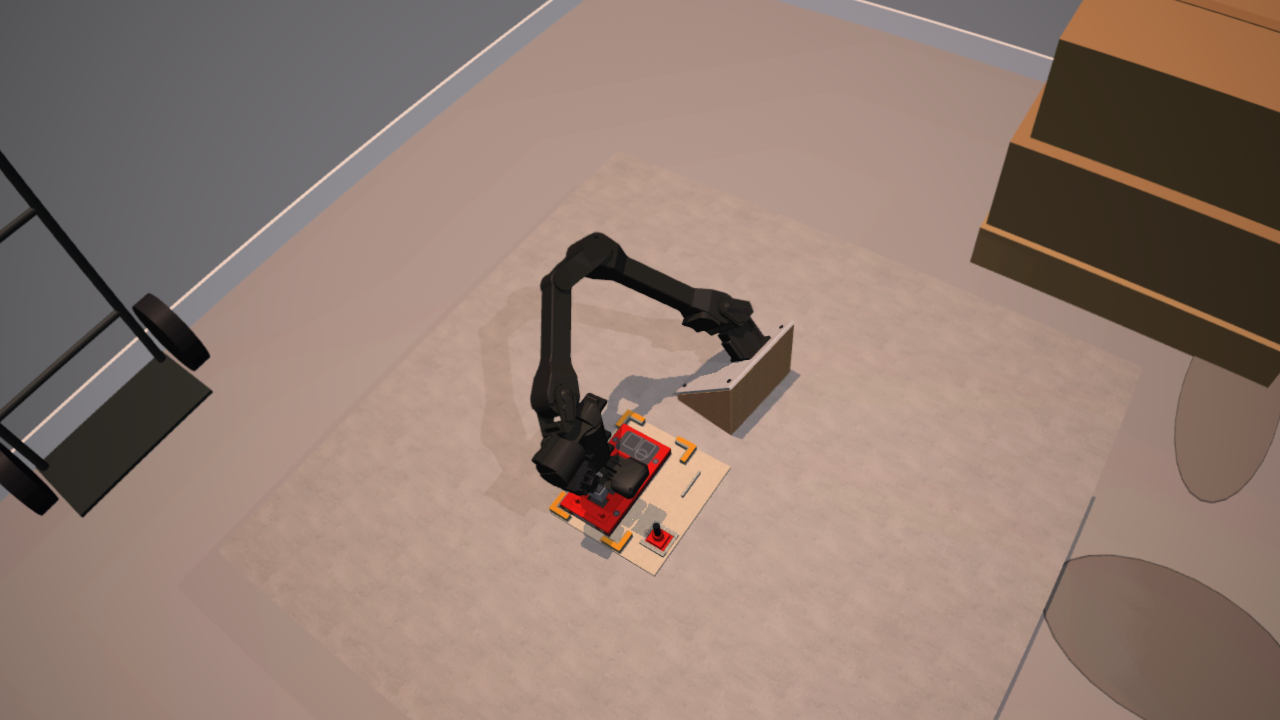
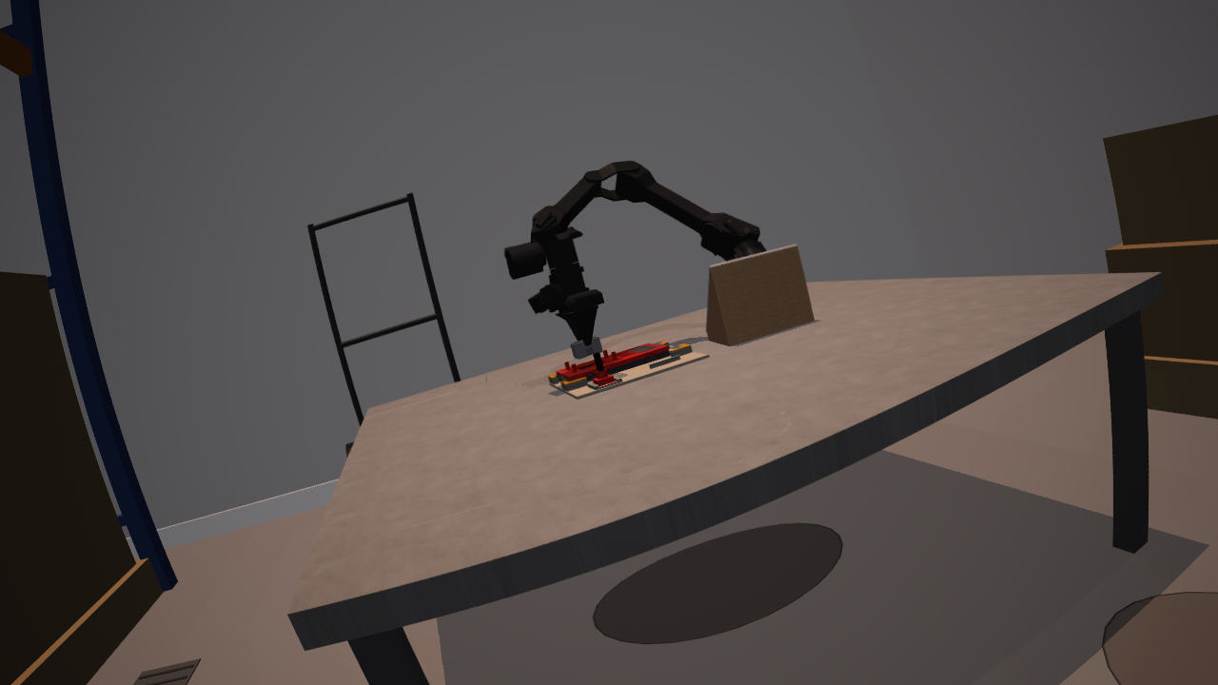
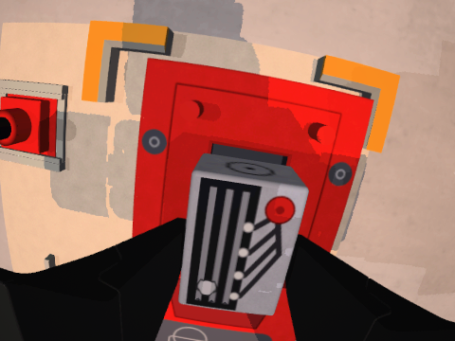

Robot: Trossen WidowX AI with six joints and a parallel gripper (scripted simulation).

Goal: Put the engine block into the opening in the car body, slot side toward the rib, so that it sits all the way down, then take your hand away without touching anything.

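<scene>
My gripper tip is now 1 cm above the engine block. Also, from my gripper tip: small base (13 cm to the left, 3 cm below).
</scene>
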